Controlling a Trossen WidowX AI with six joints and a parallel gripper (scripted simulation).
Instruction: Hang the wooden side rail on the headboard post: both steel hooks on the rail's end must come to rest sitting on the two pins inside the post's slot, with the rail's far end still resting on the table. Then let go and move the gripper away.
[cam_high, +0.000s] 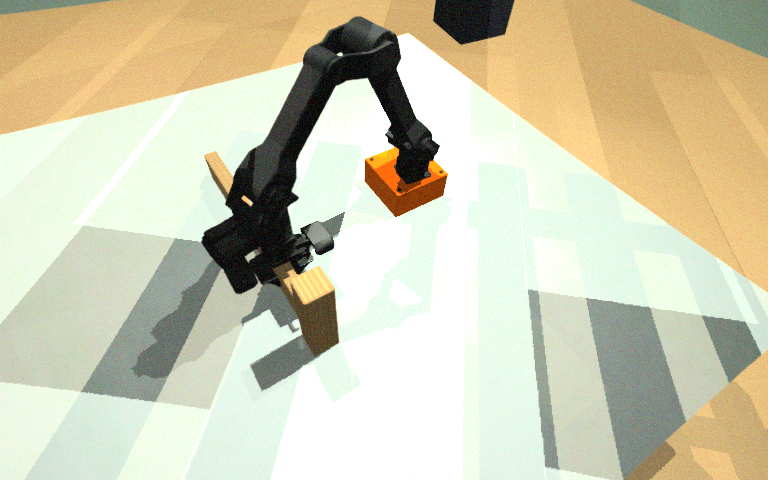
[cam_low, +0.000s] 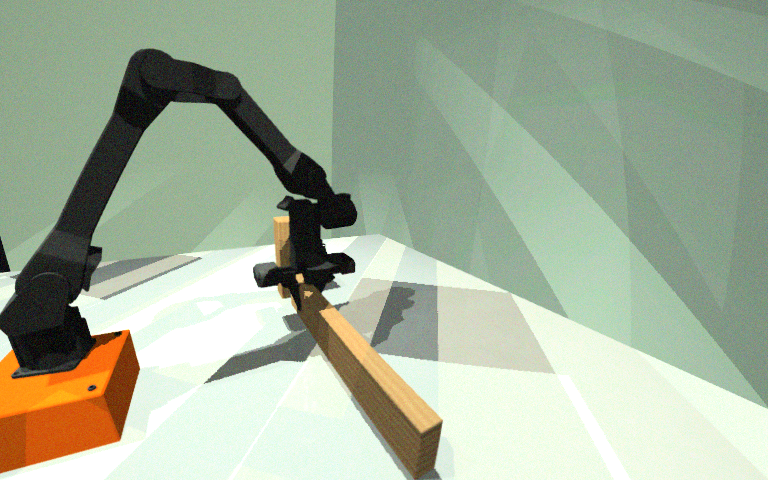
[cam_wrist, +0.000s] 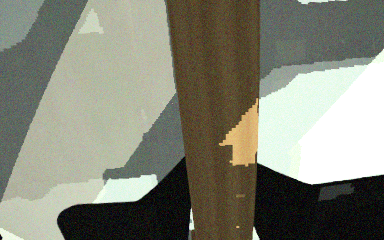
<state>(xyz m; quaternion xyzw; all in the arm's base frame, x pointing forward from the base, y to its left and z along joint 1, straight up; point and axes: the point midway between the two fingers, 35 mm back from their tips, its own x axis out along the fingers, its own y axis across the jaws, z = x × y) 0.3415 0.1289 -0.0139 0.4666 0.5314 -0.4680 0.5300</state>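
Now: gripper tip 12 cm to the right of the headboard post, 6 cm below it and 2 cm past it.
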